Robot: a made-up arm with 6 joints.
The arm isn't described. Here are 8 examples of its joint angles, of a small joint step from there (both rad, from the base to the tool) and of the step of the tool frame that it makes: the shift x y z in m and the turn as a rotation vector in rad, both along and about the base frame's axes.
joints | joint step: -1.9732 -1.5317 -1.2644 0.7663 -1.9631 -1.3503 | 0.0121 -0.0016 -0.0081 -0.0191 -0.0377 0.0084
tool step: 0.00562 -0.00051 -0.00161 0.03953 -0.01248 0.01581
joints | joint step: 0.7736 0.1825 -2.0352 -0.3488 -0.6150 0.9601 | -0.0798 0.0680 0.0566 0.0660 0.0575 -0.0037
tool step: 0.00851 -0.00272 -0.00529 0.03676 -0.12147 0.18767
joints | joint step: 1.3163 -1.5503 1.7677 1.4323 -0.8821 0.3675 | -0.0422 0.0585 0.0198 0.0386 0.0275 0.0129
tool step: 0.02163 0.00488 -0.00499 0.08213 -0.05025 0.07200
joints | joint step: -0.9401 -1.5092 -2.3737 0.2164 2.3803 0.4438 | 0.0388 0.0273 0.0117 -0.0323 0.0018 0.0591
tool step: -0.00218 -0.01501 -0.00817 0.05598 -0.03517 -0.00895
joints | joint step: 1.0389 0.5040 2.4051 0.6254 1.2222 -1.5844 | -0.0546 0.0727 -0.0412 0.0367 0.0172 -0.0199
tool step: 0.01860 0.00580 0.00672 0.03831 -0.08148 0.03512
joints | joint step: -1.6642 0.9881 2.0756 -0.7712 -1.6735 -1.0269 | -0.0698 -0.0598 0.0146 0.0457 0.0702 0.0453
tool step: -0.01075 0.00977 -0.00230 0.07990 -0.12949 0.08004
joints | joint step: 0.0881 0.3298 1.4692 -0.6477 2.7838 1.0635 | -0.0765 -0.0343 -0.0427 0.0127 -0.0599 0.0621
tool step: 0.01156 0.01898 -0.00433 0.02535 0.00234 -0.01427
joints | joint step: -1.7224 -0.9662 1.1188 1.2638 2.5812 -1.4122 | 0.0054 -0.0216 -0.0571 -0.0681 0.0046 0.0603
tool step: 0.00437 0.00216 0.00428 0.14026 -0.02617 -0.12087
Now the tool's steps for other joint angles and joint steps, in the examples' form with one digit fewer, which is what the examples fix.
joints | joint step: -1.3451 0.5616 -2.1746 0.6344 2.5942 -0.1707 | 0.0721 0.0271 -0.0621 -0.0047 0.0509 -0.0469
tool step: -0.0023 -0.0029 0.0083 -0.0124 0.0841 -0.0813
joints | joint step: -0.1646 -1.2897 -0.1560 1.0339 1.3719 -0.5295 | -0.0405 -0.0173 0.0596 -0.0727 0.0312 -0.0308
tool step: 0.0121 0.0175 -0.0004 -0.0562 -0.0297 0.0384
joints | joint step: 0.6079 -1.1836 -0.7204 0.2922 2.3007 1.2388 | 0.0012 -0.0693 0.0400 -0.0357 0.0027 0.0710
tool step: 0.0018 -0.0006 0.0162 -0.0434 -0.0272 0.0021
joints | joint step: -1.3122 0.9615 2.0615 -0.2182 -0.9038 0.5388 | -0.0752 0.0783 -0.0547 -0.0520 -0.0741 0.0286
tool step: -0.0176 0.0141 -0.0072 -0.0363 0.1676 0.0211
